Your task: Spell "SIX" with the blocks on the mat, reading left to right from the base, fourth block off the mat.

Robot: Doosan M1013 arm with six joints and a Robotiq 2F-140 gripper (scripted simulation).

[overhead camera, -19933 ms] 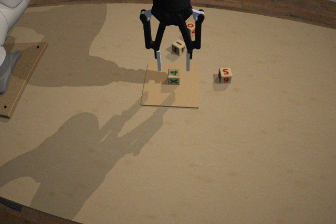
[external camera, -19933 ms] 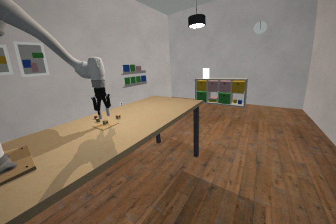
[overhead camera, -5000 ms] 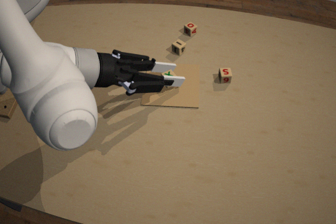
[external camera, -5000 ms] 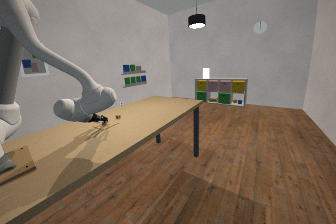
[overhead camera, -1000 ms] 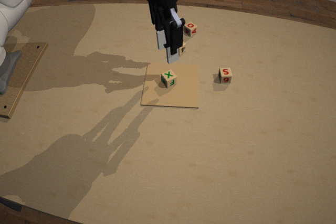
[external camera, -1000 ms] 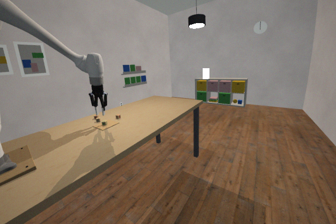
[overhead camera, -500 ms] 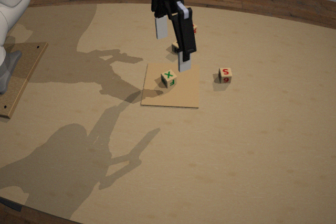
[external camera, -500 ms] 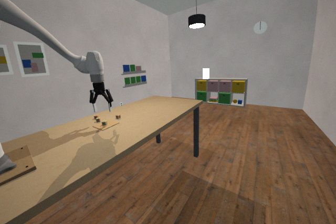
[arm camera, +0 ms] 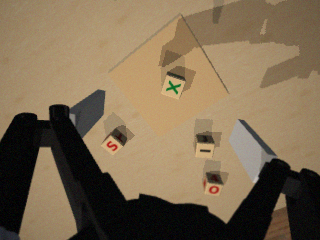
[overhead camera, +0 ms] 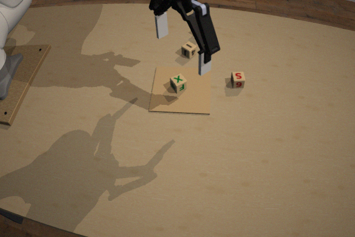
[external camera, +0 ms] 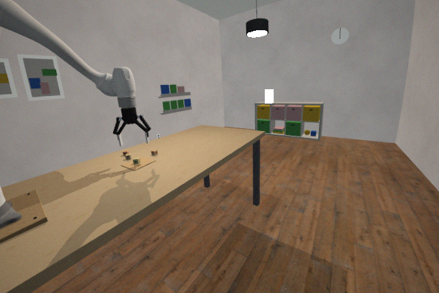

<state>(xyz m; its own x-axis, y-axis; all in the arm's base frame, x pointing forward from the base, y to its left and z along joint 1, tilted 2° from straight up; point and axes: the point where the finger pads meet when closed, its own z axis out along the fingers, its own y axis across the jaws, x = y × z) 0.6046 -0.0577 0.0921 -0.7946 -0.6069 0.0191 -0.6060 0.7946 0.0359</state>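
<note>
My hand is 1 cm past the letter block, 1 cm to the left of it and 11 cm above it. From my hand the other things lie so: tan mat (1 cm to the right, 12 cm below); I block (2 cm ahead, 11 cm to the left, 11 cm below); S block (13 cm ahead, 1 cm to the left, 11 cm below).
</note>
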